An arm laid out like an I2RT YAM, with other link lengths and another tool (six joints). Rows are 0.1 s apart.
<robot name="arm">
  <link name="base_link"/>
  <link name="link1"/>
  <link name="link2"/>
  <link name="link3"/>
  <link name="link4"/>
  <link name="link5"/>
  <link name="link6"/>
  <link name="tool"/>
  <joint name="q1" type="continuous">
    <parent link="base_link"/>
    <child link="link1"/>
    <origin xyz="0 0 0.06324"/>
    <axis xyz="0 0 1"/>
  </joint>
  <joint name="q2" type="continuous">
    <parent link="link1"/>
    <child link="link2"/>
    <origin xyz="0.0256 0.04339 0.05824"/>
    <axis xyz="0 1 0"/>
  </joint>
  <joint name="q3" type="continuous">
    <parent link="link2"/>
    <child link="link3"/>
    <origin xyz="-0.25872 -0.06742 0"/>
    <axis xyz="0 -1 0"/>
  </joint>
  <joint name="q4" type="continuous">
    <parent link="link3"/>
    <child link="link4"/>
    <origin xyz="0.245 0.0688 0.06"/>
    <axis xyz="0 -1 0"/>
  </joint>
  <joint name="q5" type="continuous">
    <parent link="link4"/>
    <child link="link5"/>
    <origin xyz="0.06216 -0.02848 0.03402"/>
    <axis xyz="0 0 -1"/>
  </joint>
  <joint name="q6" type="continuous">
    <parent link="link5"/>
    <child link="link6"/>
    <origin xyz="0.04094 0 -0.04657"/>
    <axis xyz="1 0 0"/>
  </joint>
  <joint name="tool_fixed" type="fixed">
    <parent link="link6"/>
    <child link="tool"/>
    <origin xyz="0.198 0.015 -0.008" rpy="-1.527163 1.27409 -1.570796"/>
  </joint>
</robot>
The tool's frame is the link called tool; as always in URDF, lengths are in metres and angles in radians. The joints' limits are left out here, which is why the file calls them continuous.
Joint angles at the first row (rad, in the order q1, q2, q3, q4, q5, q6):
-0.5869 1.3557 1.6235 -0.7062 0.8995 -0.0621
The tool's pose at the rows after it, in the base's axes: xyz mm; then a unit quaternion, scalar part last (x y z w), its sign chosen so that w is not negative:
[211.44, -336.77, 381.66, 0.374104, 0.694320, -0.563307, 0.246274]
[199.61, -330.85, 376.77, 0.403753, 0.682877, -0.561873, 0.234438]
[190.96, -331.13, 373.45, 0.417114, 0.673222, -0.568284, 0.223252]
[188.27, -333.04, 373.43, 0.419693, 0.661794, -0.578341, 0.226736]
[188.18, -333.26, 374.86, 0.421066, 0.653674, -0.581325, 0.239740]
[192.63, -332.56, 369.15, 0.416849, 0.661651, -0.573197, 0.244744]
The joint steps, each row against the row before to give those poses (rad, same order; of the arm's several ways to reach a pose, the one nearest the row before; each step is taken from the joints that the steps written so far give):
0.0377 0.0033 0.0189 -0.1041 0.1047 0.1598
0.0176 0.0127 0.0198 -0.0980 0.0549 0.1220
-0.0005 0.0043 -0.0091 -0.0244 0.0355 0.0445
-0.0002 -0.0215 -0.0522 0.0686 0.0239 -0.0221
0.0000 -0.0299 -0.0481 0.0707 0.0015 -0.0259
-0.0013 -0.0071 -0.0158 0.0069 -0.0272 -0.0013

